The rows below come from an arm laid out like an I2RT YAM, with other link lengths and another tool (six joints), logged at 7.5 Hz.
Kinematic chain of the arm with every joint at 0, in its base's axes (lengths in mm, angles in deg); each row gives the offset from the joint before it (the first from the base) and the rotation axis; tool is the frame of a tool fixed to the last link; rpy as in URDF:
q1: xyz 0 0 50.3 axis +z
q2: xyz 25 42.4 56.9 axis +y
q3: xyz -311.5 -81.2 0 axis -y
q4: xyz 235.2 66 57.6 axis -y
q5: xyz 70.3 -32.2 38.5 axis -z
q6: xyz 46.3 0 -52.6 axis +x
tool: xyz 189 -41 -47 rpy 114.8 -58.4 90
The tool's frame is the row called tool.
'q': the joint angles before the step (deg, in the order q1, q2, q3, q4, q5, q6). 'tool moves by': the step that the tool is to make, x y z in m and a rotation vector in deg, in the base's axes. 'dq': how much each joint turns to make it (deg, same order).
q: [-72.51, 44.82, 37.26, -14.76, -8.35, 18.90]
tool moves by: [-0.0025, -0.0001, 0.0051, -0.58, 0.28, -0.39]
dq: [0.01, -0.42, 0.71, -0.70, 0.54, -0.26]
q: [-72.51, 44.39, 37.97, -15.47, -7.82, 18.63]
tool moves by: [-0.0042, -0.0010, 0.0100, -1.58, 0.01, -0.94]
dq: [0.08, -1.06, 0.71, -0.28, 1.13, -0.08]
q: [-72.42, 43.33, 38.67, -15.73, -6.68, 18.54]
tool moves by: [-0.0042, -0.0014, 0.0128, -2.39, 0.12, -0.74]
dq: [0.09, -1.39, 0.54, 0.26, 1.06, -0.52]
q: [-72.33, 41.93, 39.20, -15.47, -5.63, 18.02]
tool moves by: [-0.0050, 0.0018, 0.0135, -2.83, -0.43, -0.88]
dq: [-0.02, -2.46, 0.00, 0.35, 0.95, -0.18]
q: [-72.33, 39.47, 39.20, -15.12, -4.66, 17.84]
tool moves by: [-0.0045, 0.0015, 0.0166, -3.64, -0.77, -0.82]
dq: [-0.01, -2.73, -0.27, 1.23, 0.87, -0.17]
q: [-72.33, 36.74, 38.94, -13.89, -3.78, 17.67]
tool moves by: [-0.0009, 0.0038, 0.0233, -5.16, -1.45, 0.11]
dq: [0.15, -3.60, -0.61, 2.35, 0.07, -0.18]
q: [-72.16, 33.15, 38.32, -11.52, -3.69, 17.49]
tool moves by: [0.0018, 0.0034, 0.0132, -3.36, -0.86, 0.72]
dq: [0.14, -2.28, -0.88, 2.04, -0.56, -0.26]
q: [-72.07, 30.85, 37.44, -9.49, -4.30, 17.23]
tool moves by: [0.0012, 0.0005, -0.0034, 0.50, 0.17, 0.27]
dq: [0.22, 0.09, -0.17, -0.26, -0.05, -0.01]
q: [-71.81, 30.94, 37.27, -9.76, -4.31, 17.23]
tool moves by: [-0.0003, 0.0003, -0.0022, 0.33, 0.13, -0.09]
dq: [0.21, 0.01, -0.09, -0.26, 0.30, 0.00]
